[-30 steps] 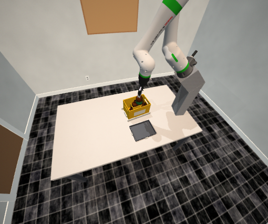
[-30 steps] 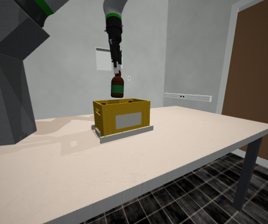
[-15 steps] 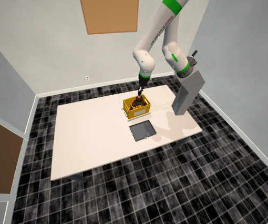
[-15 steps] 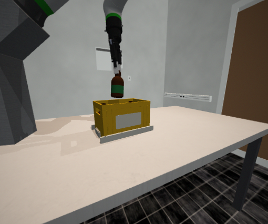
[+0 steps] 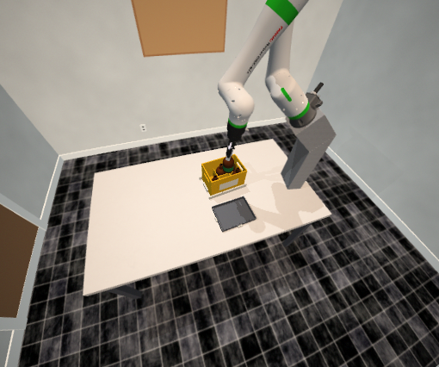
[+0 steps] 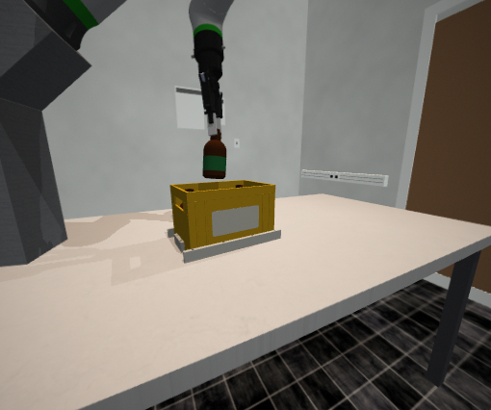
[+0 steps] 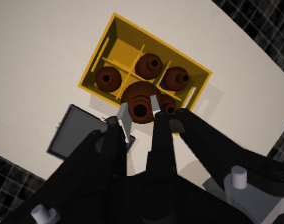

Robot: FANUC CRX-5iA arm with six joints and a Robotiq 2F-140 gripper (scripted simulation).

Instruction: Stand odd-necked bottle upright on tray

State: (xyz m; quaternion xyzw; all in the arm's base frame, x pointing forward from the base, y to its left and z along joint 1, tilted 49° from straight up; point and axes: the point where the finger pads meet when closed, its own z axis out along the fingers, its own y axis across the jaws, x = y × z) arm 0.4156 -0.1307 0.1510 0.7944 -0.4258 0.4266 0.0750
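Now: the brown bottle 1 cm behind my hand, 1 cm to the right of it and 8 cm below it. Also, from my hand: crate (3 cm behind, 6 cm to the right, 27 cm below); then dark grey tray (9 cm ahead, 20 cm to the left, 34 cm below).
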